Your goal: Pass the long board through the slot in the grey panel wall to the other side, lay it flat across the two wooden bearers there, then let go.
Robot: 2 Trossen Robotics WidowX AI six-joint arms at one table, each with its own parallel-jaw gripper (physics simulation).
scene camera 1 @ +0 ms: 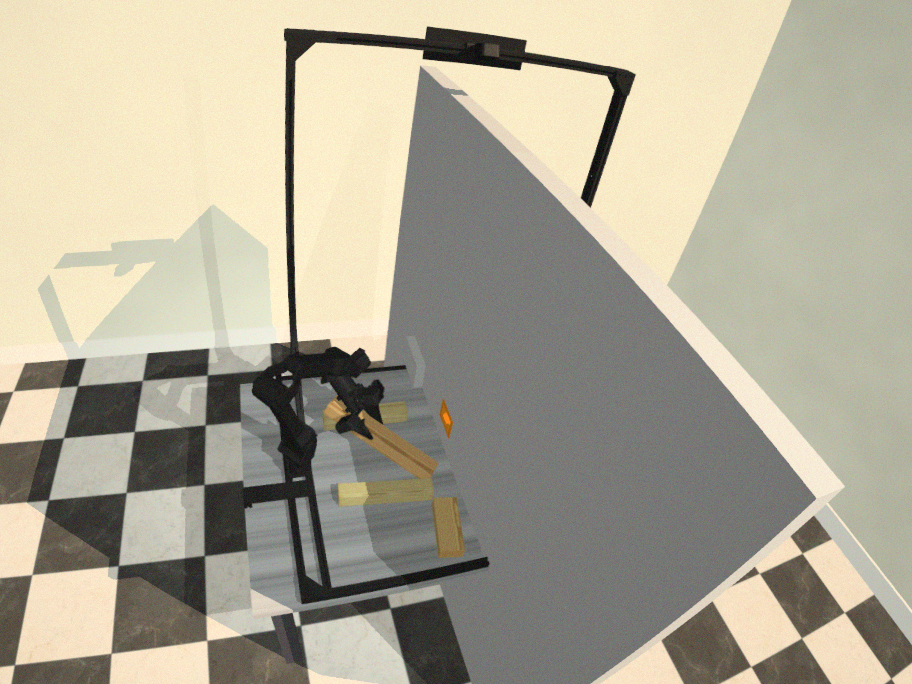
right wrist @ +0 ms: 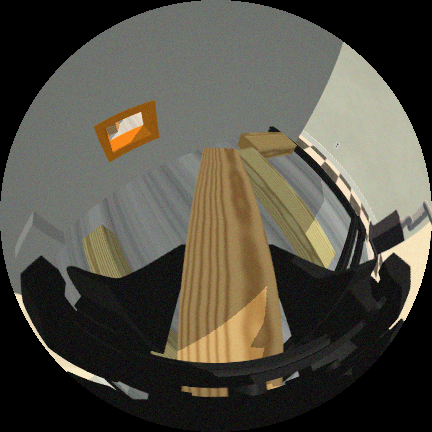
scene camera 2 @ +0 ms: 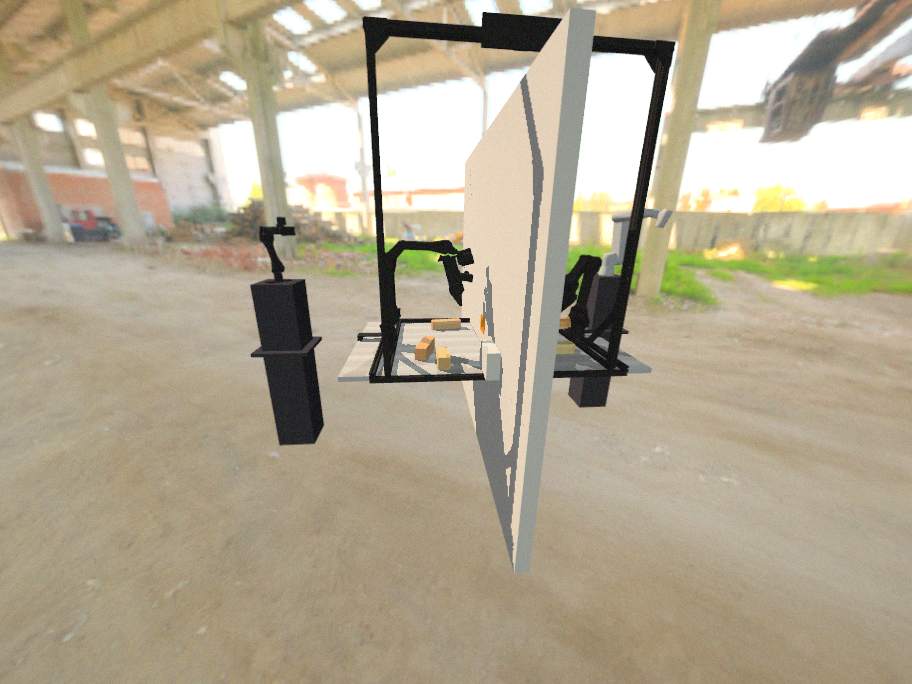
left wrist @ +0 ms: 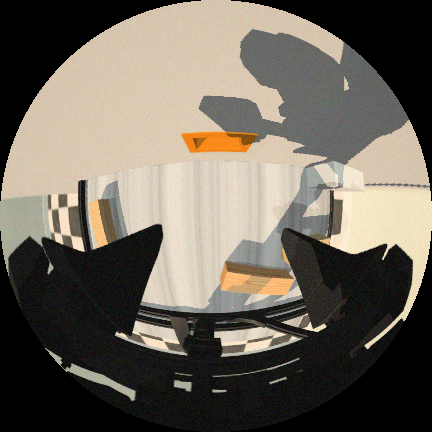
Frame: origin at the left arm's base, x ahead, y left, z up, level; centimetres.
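Where they show: left gripper, fingertip midpoint: (scene camera 2: pixel 460 303) (left wrist: pixel 224 232); right gripper, fingertip midpoint: (scene camera 1: pixel 376 432) (right wrist: pixel 227 250); left arm's base, link origin: (left wrist: pixel 203 324); right arm's base, link origin: (scene camera 1: pixel 297 467) (right wrist: pixel 310 340) (scene camera 2: pixel 576 336).
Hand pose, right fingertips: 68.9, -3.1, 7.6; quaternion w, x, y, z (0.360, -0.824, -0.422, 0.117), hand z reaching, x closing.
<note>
Things, the pixels of their top centre, and the offset from my right fingertips, as dx, dy, dz. "*": a spot on its surface instead.
- orange-rimmed slot, surface spot: (left wrist: pixel 220 147) * -25.6, -1.7, -1.6
- short block, top centre: (scene camera 1: pixel 448 523) (right wrist: pixel 272 138) -13.3, +28.4, -5.7
The long board (scene camera 1: pixel 397 449) (right wrist: pixel 220 225) is on the right arm's side of the grey panel wall (scene camera 1: pixel 552 368) (right wrist: pixel 200 75). My right gripper (scene camera 1: pixel 366 424) (right wrist: pixel 227 250) is shut on it. In the right wrist view its far end points to the right of the orange-rimmed slot (scene camera 1: pixel 446 418) (right wrist: pixel 150 117) (left wrist: pixel 220 147) and lower, outside the opening. My left gripper (left wrist: pixel 224 232) (scene camera 2: pixel 459 298) is open and empty above the table on the other side. Wooden blocks (left wrist: pixel 102 222) (left wrist: pixel 256 281) lie there, and a third block (left wrist: pixel 320 243) is partly hidden by a finger. I cannot tell which are the bearers.
On the right arm's side, two pale yellow beams (scene camera 1: pixel 386 491) (right wrist: pixel 102 250) lie on the table, one on each side of the board in the right wrist view. A short block (scene camera 1: pixel 447 526) (right wrist: pixel 267 143) lies near the wall. A black frame (scene camera 1: pixel 290 184) surrounds the table.
</note>
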